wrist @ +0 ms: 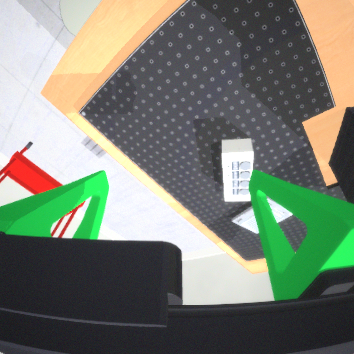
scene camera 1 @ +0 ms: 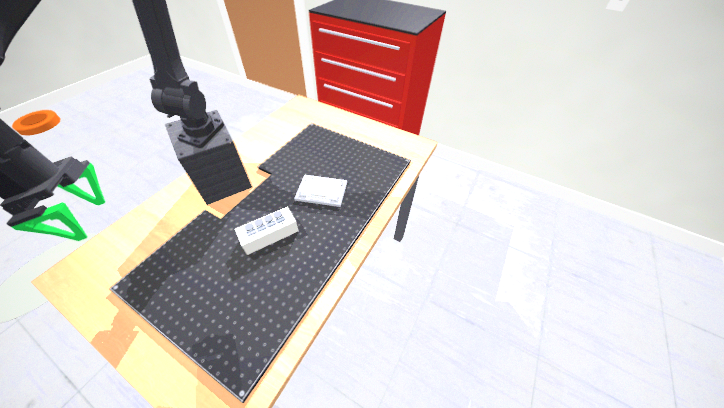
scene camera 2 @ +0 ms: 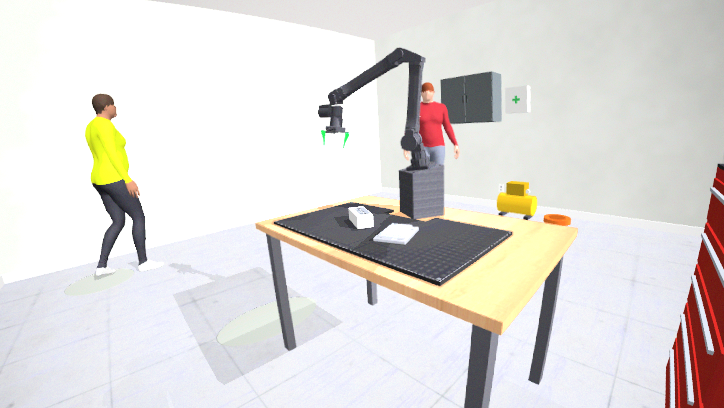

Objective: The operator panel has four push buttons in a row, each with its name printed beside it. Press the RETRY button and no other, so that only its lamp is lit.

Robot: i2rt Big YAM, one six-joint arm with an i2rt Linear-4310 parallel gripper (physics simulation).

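Frame: origin at the arm's base, x ahead, y left, z up, level; metres.
Seen in the pictures: gripper, fingertip midpoint: (wrist: pixel 178 177) (scene camera 1: pixel 93 220) (scene camera 2: pixel 333 147); arm's base at its link origin: (scene camera 1: pixel 202 131) (scene camera 2: pixel 421 167).
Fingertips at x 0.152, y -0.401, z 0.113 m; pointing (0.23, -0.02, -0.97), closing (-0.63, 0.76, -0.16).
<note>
Pixels of each thing's middle, then the offset from my fingertips to it. Level surfaces: height alone.
- white box at the middle of its body: (wrist: pixel 236 172) (scene camera 1: pixel 267 229) (scene camera 2: pixel 360 216) dx +0.132, dy +0.243, dz -0.296 m
- black perforated board at its surface level: dz -0.324 m
- flat white device at the middle of its body: (wrist: pixel 261 219) (scene camera 1: pixel 321 187) (scene camera 2: pixel 396 230) dx +0.208, dy +0.470, dz -0.305 m
- wooden table at its surface level: dz -0.337 m
The operator panel, a white box (scene camera 1: pixel 271 237) (scene camera 2: pixel 362 219) (wrist: pixel 237 146), stands on the black perforated board (scene camera 1: pixel 283 283) (scene camera 2: pixel 455 250) (wrist: pixel 165 90). Its four round, pale buttons (scene camera 1: pixel 264 221) (wrist: pixel 244 174) sit in a row on top with small print beside them. The print is too small to read, so I cannot tell which is RETRY. No lit lamp can be made out. My gripper (scene camera 1: pixel 94 220) (scene camera 2: pixel 334 145) (wrist: pixel 178 177) is open, with green fingers wide apart. It is high above the table's level and well away from the panel. In the wrist view the right finger's tip overlaps the panel's edge.
A flat white device (scene camera 1: pixel 321 188) (scene camera 2: pixel 396 234) (wrist: pixel 247 220) lies on the board near the panel. The arm's dark pedestal (scene camera 1: pixel 215 167) (scene camera 2: pixel 422 192) stands at the board's notch on the wooden table (scene camera 1: pixel 75 263) (scene camera 2: pixel 526 263). A red drawer cabinet (scene camera 1: pixel 362 65) (scene camera 2: pixel 701 314) stands beyond the table. Two people stand in the room.
</note>
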